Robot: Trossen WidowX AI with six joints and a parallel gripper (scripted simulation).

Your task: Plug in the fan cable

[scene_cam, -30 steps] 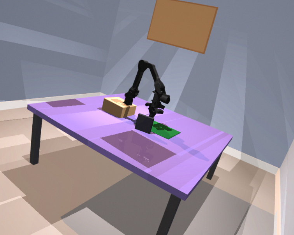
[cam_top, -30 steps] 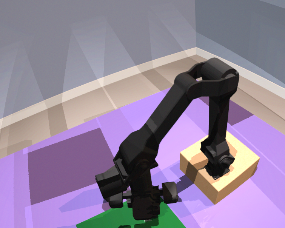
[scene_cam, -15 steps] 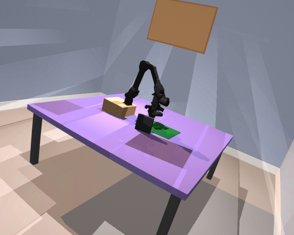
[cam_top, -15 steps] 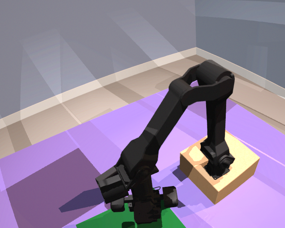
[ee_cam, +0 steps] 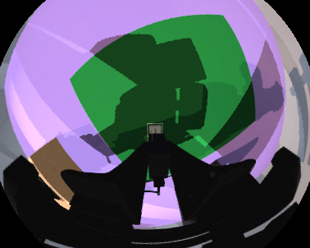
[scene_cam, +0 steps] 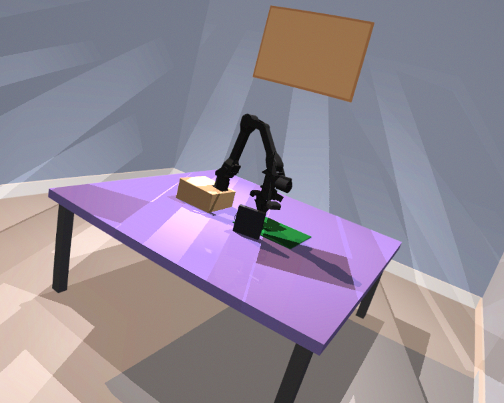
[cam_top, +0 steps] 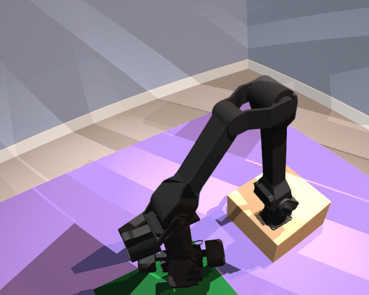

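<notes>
My gripper tip is now 7 cm short of the green board, 3 cm to the right of it and 6 cm above it. Round my gripper tip: fan plug (1 cm to the right, 1 cm above); black fan (4 cm ahead, 14 cm to the right, 2 cm above).
</notes>
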